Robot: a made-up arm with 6 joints. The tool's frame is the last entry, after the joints. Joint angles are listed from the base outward. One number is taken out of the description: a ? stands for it. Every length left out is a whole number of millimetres.
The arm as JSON. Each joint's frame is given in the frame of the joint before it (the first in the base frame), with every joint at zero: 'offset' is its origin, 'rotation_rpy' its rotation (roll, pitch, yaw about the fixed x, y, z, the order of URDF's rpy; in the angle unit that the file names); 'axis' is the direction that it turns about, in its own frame. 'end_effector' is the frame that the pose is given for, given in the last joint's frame.
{
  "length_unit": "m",
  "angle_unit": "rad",
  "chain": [
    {
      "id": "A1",
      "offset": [
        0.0,
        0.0,
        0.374
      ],
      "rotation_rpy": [
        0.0,
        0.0,
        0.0
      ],
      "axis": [
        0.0,
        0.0,
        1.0
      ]
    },
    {
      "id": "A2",
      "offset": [
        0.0,
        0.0,
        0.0
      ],
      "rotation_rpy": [
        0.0,
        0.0,
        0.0
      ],
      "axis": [
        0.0,
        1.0,
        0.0
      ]
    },
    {
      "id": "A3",
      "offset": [
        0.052,
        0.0,
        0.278
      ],
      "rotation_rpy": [
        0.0,
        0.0,
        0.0
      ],
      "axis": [
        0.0,
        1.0,
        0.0
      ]
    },
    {
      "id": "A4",
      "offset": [
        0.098,
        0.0,
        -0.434
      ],
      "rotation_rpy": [
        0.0,
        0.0,
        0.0
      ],
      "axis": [
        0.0,
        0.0,
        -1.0
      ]
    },
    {
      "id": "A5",
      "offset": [
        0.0,
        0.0,
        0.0
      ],
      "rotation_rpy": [
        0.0,
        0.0,
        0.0
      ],
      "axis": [
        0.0,
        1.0,
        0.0
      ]
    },
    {
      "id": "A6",
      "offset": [
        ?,
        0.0,
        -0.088
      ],
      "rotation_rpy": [
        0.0,
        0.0,
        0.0
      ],
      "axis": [
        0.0,
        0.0,
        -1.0
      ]
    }
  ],
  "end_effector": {
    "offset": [
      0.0,
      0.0,
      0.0
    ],
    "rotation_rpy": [
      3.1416,
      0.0,
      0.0
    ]
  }
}
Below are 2 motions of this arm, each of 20 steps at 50 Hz.
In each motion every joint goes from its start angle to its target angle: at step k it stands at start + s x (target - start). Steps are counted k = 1, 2, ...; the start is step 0. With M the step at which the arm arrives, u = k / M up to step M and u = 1 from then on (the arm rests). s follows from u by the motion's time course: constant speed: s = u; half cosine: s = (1 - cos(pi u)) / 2; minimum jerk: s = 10 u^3 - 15 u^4 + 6 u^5.
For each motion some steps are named. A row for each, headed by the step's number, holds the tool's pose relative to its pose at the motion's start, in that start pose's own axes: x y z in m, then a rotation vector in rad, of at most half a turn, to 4 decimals.
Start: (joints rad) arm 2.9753 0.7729 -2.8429 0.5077 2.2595 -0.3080
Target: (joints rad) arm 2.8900 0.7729 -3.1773 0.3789 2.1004 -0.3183
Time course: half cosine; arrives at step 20
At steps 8, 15, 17, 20:
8: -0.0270 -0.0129 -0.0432 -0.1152 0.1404 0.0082
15: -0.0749 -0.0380 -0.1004 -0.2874 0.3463 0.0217
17: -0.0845 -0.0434 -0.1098 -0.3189 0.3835 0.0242
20: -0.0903 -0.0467 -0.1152 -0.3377 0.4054 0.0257

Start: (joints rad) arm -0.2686 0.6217 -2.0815 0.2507 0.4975 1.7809
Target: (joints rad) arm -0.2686 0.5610 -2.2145 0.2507 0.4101 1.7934
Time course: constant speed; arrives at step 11
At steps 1, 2, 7, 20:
1: -0.0042 -0.0074 -0.0084 0.0236 -0.0090 -0.0009
2: -0.0085 -0.0146 -0.0169 0.0473 -0.0180 -0.0018
7: -0.0288 -0.0485 -0.0619 0.1652 -0.0638 -0.0059
20: -0.0441 -0.0729 -0.1004 0.2593 -0.1013 -0.0087

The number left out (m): 0.069
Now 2 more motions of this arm.
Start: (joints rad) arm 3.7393 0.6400 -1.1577 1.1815 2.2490 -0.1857
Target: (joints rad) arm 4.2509 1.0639 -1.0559 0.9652 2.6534 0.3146
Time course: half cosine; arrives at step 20
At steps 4, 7, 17, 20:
4: 0.0200 0.0202 0.0190 -0.0118 -0.0824 0.1172
7: 0.0508 0.0602 0.0537 -0.0398 -0.2304 0.3392
17: 0.0970 0.2260 0.1617 -0.1952 -0.7311 1.2165
20: 0.0965 0.2394 0.1679 -0.2095 -0.7679 1.2894

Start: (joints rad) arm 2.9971 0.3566 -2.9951 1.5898 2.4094 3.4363
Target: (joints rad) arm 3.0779 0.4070 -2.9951 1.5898 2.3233 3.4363
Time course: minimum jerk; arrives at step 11
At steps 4, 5, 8, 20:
4: -0.0077 -0.0051 0.0021 -0.0245 -0.0053 -0.0044
5: -0.0125 -0.0082 0.0035 -0.0396 -0.0085 -0.0069
8: -0.0265 -0.0170 0.0084 -0.0829 -0.0172 -0.0127
20: -0.0306 -0.0194 0.0100 -0.0951 -0.0195 -0.0141

